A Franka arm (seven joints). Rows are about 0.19 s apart.
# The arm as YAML. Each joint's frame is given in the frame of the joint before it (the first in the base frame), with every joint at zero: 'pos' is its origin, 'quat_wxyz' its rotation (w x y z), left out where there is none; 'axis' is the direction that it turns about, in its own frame. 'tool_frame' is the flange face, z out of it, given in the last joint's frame.
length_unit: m
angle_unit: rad
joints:
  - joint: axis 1
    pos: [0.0, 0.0, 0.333]
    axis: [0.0, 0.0, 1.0]
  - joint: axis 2
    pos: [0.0, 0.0, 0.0]
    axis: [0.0, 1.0, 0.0]
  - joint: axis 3
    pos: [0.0, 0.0, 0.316]
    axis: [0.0, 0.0, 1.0]
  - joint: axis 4
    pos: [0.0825, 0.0, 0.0]
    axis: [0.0, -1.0, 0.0]
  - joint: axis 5
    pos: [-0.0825, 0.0, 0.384]
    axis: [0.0, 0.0, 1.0]
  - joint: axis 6
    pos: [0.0, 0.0, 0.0]
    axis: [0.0, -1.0, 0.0]
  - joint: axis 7
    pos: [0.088, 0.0, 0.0]
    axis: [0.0, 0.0, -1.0]
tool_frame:
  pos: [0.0, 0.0, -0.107]
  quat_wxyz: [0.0, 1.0, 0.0, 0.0]
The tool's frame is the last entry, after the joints.
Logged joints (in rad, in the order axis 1, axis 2, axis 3, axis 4, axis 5, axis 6, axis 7), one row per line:
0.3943, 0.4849, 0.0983, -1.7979, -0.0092, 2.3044, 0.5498
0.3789, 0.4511, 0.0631, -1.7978, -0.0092, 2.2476, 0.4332
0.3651, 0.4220, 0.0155, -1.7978, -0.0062, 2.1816, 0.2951
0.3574, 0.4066, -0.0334, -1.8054, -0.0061, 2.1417, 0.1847
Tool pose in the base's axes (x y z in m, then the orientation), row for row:
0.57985, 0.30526, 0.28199, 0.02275, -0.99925, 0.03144, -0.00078
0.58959, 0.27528, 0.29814, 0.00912, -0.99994, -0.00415, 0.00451
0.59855, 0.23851, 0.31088, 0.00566, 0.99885, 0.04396, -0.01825
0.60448, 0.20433, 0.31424, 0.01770, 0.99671, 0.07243, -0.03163
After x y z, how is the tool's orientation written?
As a quaternion, w x y z.
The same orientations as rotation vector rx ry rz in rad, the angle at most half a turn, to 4 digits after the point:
-3.0946, 0.0974, -0.0024
-3.1233, -0.0130, 0.0141
3.1267, 0.1376, -0.0571
3.0965, 0.2250, -0.0983

